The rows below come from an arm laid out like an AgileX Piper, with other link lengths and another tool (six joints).
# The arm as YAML. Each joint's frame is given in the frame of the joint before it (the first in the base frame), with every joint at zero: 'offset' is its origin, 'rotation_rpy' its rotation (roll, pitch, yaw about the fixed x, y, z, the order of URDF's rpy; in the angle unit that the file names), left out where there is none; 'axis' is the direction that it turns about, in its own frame. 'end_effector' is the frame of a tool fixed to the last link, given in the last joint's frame.
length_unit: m
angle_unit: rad
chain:
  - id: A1
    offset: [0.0, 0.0, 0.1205]
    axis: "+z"
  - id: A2
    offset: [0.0, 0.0, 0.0]
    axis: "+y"
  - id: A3
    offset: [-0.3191, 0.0, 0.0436]
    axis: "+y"
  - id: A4
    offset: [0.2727, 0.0, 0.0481]
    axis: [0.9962, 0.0, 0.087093]
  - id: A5
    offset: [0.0, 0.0, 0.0]
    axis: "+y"
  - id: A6
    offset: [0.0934, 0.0, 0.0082]
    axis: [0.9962, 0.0, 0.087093]
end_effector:
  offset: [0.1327, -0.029, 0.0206]
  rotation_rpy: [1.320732, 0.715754, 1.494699]
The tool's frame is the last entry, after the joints.
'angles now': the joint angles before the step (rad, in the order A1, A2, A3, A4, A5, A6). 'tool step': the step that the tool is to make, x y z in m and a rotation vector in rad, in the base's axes. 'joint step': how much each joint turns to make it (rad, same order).
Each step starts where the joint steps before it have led.
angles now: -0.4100 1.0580 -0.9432 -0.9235 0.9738 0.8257
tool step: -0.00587 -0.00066 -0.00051 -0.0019 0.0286 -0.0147
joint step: 0.0000 0.0001 -0.0001 -0.0053 0.0274 -0.0135
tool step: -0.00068 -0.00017 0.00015 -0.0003 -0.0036 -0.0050
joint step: -0.0001 -0.0001 0.0001 -0.0023 0.0019 0.0068
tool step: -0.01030 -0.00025 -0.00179 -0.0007 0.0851 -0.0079
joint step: 0.0001 0.0001 0.0000 -0.0001 0.0536 -0.0665
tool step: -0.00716 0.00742 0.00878 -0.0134 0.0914 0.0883
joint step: -0.0001 -0.0539 0.0000 0.0397 0.0113 -0.1817
